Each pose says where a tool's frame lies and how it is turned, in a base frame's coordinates. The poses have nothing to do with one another.
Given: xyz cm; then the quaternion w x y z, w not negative.
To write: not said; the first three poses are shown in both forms.
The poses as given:
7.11, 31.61, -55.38, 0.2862, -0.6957, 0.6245, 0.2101
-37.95, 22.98, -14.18, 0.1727, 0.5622, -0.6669, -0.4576
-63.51, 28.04, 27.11, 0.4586, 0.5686, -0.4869, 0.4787
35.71, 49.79, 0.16, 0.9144, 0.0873, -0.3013, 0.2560
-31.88, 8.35, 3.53, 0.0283, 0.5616, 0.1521, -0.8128
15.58, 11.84, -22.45, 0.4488, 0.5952, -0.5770, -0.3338
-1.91, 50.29, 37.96, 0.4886, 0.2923, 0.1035, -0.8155
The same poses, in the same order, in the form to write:
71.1, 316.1, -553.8, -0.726, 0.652, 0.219, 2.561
-379.5, 229.8, -141.8, 0.571, -0.677, -0.465, 2.794
-635.1, 280.4, 271.1, 0.640, -0.548, 0.539, 2.189
357.1, 497.9, 1.6, 0.216, -0.744, 0.632, 0.834
-318.8, 83.5, 35.3, 0.562, 0.152, -0.813, 3.085
155.8, 118.4, -224.5, 0.666, -0.646, -0.374, 2.211
-19.1, 502.9, 379.6, 0.335, 0.119, -0.935, 2.121

